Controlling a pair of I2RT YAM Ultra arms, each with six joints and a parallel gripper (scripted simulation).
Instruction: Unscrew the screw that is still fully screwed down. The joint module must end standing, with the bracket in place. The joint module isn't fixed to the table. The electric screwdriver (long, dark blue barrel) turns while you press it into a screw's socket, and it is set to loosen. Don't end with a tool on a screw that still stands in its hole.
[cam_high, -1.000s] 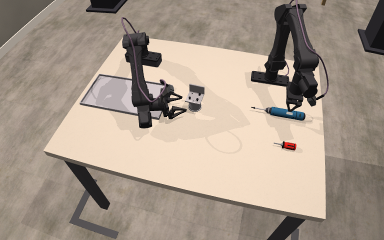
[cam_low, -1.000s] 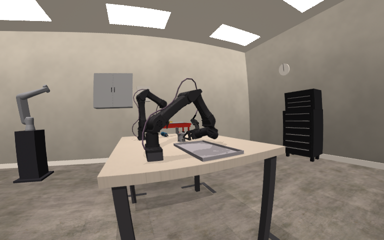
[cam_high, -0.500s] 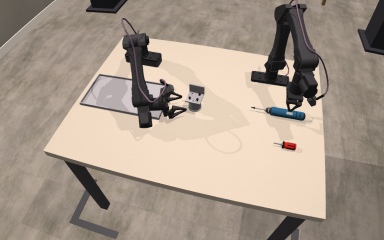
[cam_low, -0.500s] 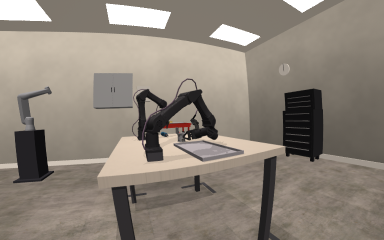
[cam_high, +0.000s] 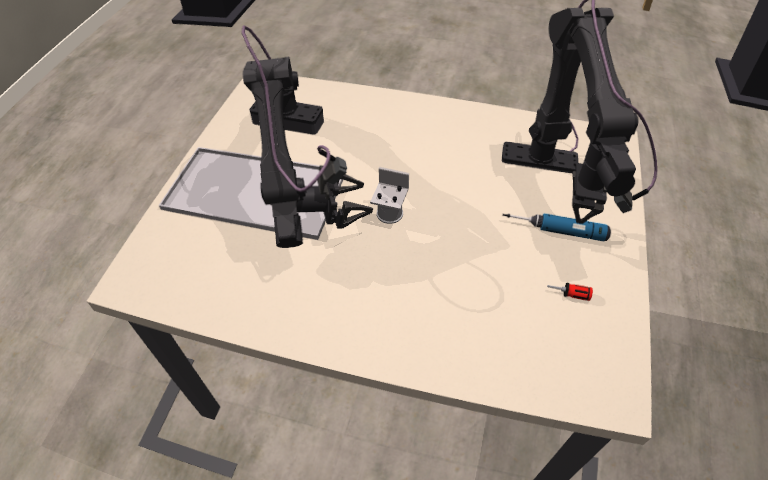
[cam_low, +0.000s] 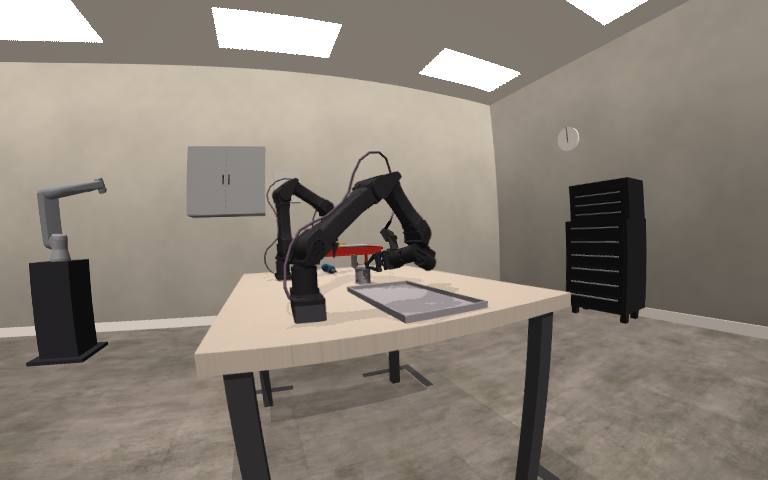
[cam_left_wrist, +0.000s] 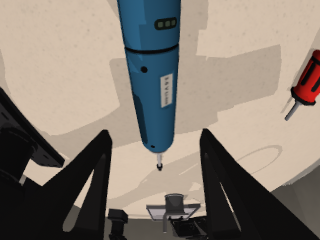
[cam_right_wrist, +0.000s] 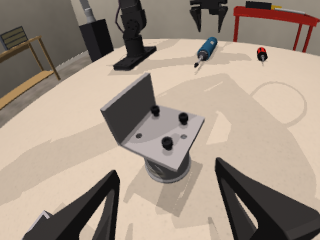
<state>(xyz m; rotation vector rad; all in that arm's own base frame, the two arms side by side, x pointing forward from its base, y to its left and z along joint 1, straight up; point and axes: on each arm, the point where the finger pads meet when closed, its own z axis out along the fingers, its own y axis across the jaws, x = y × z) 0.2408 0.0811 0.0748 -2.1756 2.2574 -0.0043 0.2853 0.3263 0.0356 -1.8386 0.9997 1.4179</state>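
My right gripper is now 5 cm to the right of the grey L-shaped bracket and 3 cm past it. The rest, counted from my right hand: shallow grey tray: 30 cm to the right, 7 cm below, 3 cm behind; then small red-handled screwdriver: 48 cm to the left, 11 cm ahead, 6 cm below.
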